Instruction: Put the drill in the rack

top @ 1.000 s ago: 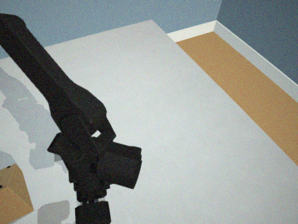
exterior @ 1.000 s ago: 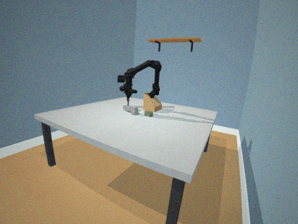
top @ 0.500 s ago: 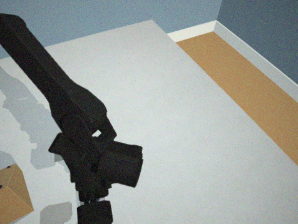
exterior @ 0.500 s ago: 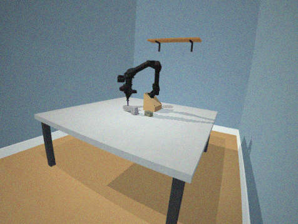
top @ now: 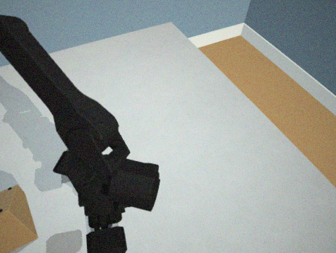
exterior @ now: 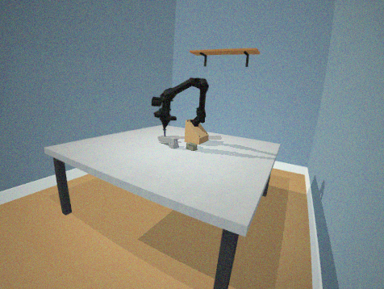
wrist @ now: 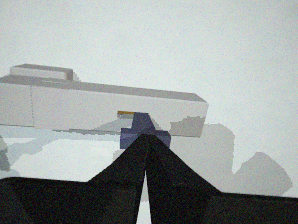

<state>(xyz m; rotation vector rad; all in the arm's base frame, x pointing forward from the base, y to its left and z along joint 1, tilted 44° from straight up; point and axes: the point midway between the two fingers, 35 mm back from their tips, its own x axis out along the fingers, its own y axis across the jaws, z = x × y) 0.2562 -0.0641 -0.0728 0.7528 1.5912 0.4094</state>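
Right now the drill is 7 cm below my gripper tip, 6 cm to the left of it and 1 cm ahead of it. The rest, counted from my gripper tip: rack (22 cm to the left, 10 cm below, 3 cm behind); grey block (8 cm below, 4 cm to the left); dark blue key (3 cm below).
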